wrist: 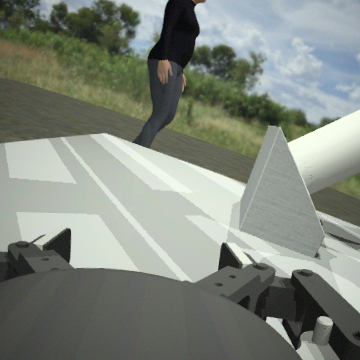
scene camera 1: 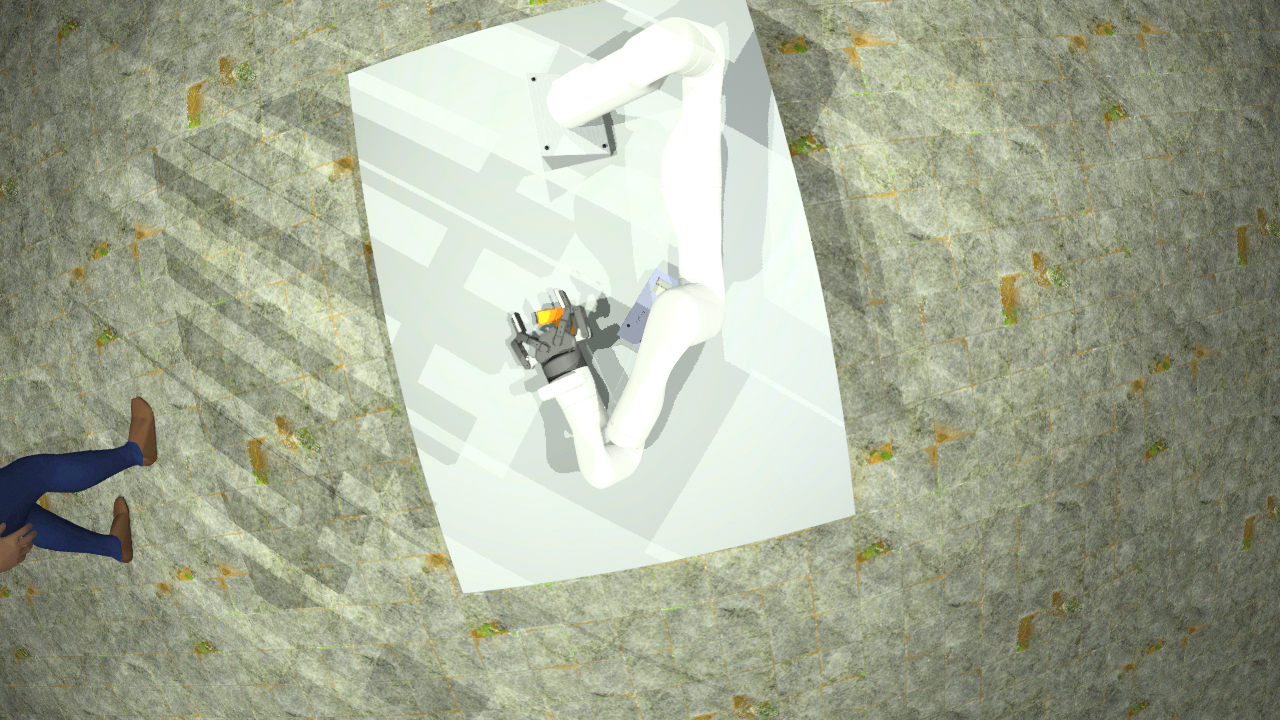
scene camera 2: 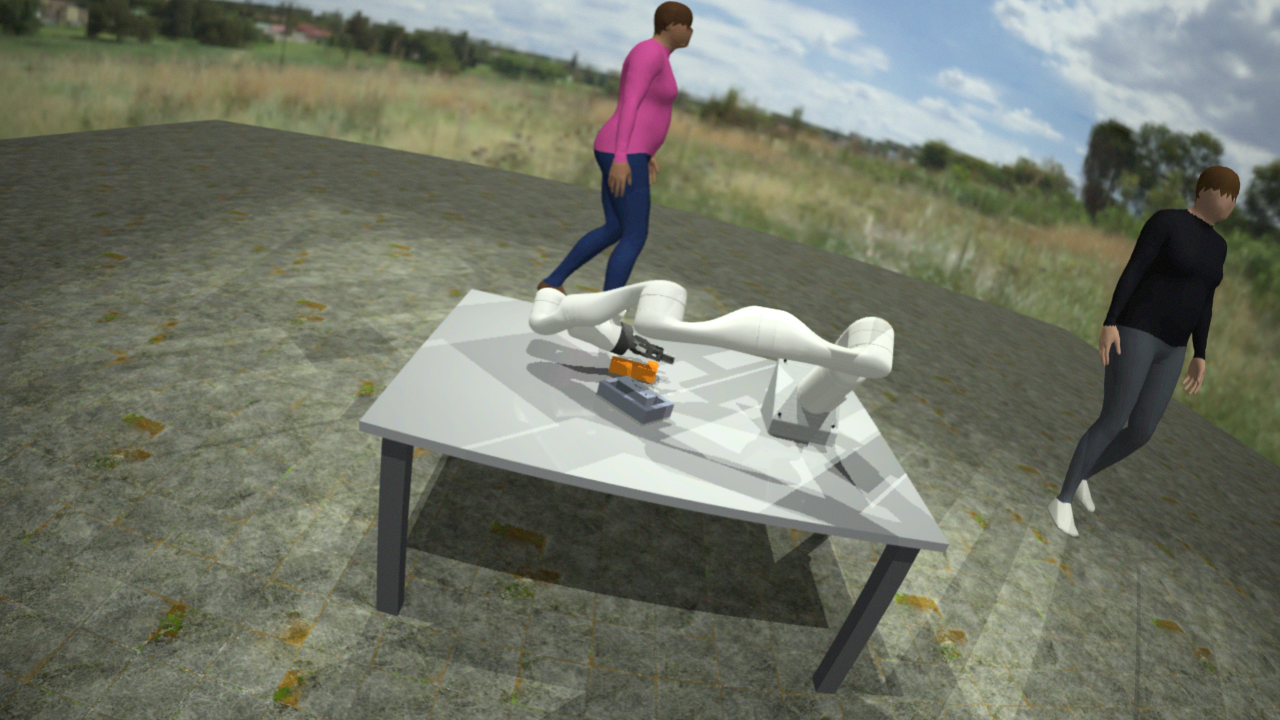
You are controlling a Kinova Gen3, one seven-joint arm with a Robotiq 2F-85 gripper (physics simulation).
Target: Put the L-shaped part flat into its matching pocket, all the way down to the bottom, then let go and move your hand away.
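Where they show: gripper, between the fingertips: [wrist: 144, 252] [scene camera 1: 535, 301] [scene camera 2: 668, 356]; arm's base, origin of its link: [wrist: 292, 171] [scene camera 1: 567, 105] [scene camera 2: 815, 394].
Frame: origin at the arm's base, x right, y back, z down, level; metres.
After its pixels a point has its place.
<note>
The orange L-shaped part [scene camera 1: 550, 315] {x 0.083, y -0.377, z 0.064 m} [scene camera 2: 632, 367] {x 0.046, y -0.424, z 0.068 m} lies on the white table [scene camera 1: 536, 537] {x 0.187, y -0.813, z 0.094 m} [scene camera 2: 500, 429] {x -0.355, y -0.628, z 0.094 m}. Right beside it stands the bluish-grey pocket block [scene camera 1: 640, 319] {x -0.078, y -0.407, z 0.058 m} [scene camera 2: 635, 399] {x -0.109, y -0.400, z 0.075 m}, partly under the white forearm in the top view. My gripper [scene camera 1: 543, 323] {x 0.103, y -0.348, z 0.040 m} [scene camera 2: 642, 345] [wrist: 144, 252] {x 0.103, y -0.348, z 0.040 m} is open and empty, low over the table, and its fingers stand on both sides of the orange part in the top view. The wrist view shows only the two fingertips and bare table; the part is hidden there.
The arm's base mount [scene camera 1: 577, 135] {x -0.011, y -0.060, z 0.006 m} [scene camera 2: 792, 403] {x -0.028, y -0.052, z 0.024 m} [wrist: 282, 203] {x 0.009, y -0.099, z 0.037 m} stands on the table's far end. A person in a pink top [scene camera 2: 637, 116] [scene camera 1: 62, 483] and a person in black [scene camera 2: 1163, 295] [wrist: 168, 71] walk near the table.
</note>
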